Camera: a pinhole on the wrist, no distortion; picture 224 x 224 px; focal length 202.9 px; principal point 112.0 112.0 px. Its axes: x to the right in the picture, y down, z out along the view. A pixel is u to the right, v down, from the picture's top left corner.
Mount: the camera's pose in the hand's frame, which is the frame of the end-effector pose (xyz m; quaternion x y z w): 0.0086 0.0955 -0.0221 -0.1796 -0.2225 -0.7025 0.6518
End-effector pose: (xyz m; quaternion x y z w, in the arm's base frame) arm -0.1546 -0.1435 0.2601 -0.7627 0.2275 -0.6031 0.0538
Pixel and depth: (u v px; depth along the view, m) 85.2 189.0 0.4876
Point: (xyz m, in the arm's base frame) 0.1062 -0.6499 0.1789
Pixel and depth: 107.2 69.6 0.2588
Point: -0.0565 -0.3751 0.0742
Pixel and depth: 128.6 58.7 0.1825
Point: -0.0875 -0.3150 0.1157
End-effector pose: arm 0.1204 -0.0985 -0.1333 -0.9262 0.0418 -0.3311 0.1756
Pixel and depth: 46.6 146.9 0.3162
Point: 0.3005 -0.3810 -0.3591
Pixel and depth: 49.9 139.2 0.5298
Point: 0.4101 -0.4952 -0.5155
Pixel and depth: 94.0 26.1 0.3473
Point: 0.1684 -0.2962 -0.5072
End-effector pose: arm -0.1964 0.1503 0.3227 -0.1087 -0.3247 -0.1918 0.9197
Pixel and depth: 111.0 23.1 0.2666
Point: -0.2816 0.4697 0.3750
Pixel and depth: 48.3 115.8 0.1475
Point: -0.1409 0.3662 0.3712
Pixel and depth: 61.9 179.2 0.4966
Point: -0.0725 0.6304 0.6529
